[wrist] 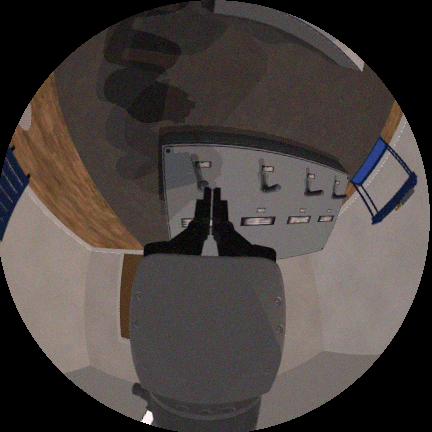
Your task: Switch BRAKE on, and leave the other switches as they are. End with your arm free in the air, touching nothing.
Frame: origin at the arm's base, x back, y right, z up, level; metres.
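Where they show: gripper, between the fingertips: point(211, 196).
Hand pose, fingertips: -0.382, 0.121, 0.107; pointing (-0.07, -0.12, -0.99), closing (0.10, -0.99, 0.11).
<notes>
After its pixels a point has its place, as x, y, z.
A grey switch panel point(240, 200) @(-0.464, 0.049, 0.041) with a sloping face is in the middle of the wrist view. It bears a row of lever switches: a leftmost lever point(202, 184) @(-0.408, 0.127, 0.062), a second lever point(271, 189) @(-0.415, 0.010, 0.055), a third lever point(315, 192) @(-0.410, -0.110, 0.051) and a rightmost lever point(340, 196) @(-0.407, -0.230, 0.050). The wide plates below them are too blurred to read, so I cannot tell which one is BRAKE. My gripper point(211, 196) @(-0.382, 0.121, 0.107) is shut and empty. Its fingertips are in front of the panel's left part, just right of the leftmost lever's end; whether they touch it is not clear. The fingers partly hide the leftmost wide plate.
A dark table top point(300, 100) @(-0.259, -0.058, -0.068) spreads behind the panel, with shadows of the arm on it. A grey box-like edge point(300, 37) shows at the top right. A blue-framed object point(370, 162) is beyond the panel's right side. A wooden floor point(75, 185) shows at the left.
</notes>
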